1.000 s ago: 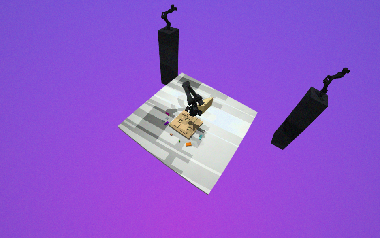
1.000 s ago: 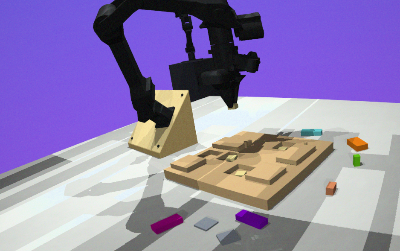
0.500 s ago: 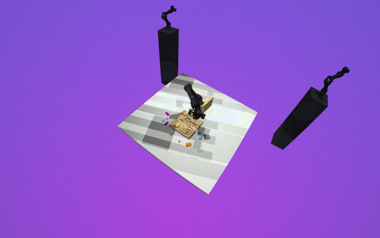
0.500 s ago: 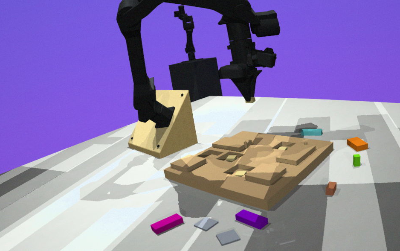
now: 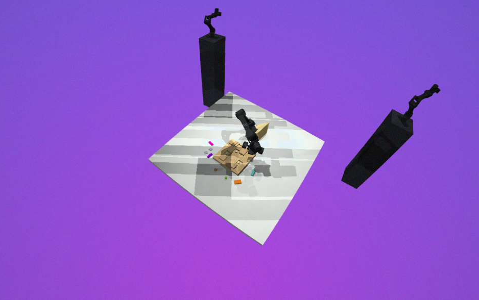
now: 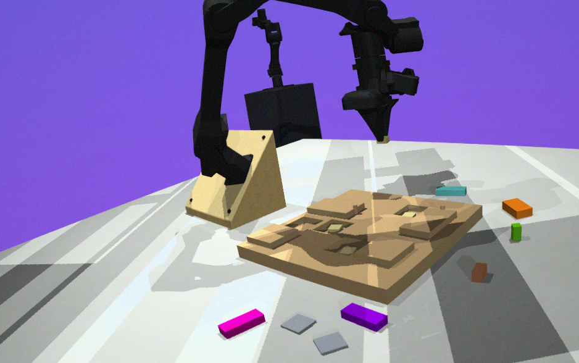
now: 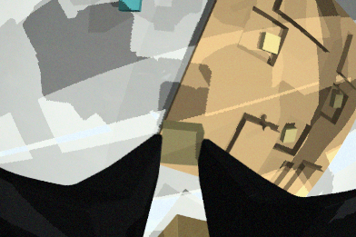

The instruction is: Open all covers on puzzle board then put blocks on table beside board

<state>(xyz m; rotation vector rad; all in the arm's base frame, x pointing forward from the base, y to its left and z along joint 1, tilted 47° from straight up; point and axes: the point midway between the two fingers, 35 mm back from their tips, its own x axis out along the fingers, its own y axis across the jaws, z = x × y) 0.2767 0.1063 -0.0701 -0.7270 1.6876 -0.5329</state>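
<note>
Now: gripper tip 3 cm short of the tan puzzle board, 17 cm to the left of it and 11 cm above it. Round my gripper tip: cyan piece: 10 cm ahead, 8 cm to the left, 12 cm below; purple piece: 17 cm ahead, 35 cm to the right, 12 cm below; orange block: 26 cm ahead, 2 cm to the left, 12 cm below.
</note>
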